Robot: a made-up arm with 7 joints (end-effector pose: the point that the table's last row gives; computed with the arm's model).
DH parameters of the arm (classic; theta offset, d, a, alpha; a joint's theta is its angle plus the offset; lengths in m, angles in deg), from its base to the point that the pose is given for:
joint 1: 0 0.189 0 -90
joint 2: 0 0 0 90
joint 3: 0 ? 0.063 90
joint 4: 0 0 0.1 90
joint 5: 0 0.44 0 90
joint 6: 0 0 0.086 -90
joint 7: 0 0.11 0 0
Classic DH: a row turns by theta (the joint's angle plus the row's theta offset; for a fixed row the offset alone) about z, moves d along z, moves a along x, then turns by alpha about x.
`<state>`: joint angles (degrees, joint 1 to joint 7).
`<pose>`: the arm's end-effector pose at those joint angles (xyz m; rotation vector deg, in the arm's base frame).
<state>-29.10 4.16 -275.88 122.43 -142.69 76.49 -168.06</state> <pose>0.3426 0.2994 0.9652 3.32 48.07 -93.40</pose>
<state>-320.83 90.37 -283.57 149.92 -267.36 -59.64 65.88</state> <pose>0.4898 0.5995 0.0044 -7.93 160.93 25.87</pose>
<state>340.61 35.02 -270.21 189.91 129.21 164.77 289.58</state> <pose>0.2399 -0.2606 0.7876 106.75 -104.92 -58.72</pose>
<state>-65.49 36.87 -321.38 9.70 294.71 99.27 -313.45</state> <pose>0.0708 -0.0690 -0.0597 107.82 17.40 -90.15</pose>
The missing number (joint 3, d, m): 0.348
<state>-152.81 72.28 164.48 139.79 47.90 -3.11 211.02</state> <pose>-0.5992 -0.4694 0.7036 -1.39 -42.06 93.62</pose>
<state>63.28 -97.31 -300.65 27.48 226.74 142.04 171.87</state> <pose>-0.3303 0.0385 0.4766 68.48 44.80 -78.87</pose>
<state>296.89 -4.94 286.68 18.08 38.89 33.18 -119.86</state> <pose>-0.2497 -0.2461 0.0289 156.28 -75.48 39.78</pose>
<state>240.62 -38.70 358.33 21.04 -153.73 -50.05 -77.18</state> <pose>-0.0515 -0.2055 0.2552 77.89 137.79 -17.85</pose>
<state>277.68 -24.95 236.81 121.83 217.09 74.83 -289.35</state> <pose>-0.4193 0.5367 0.7765 -55.16 -40.53 -114.27</pose>
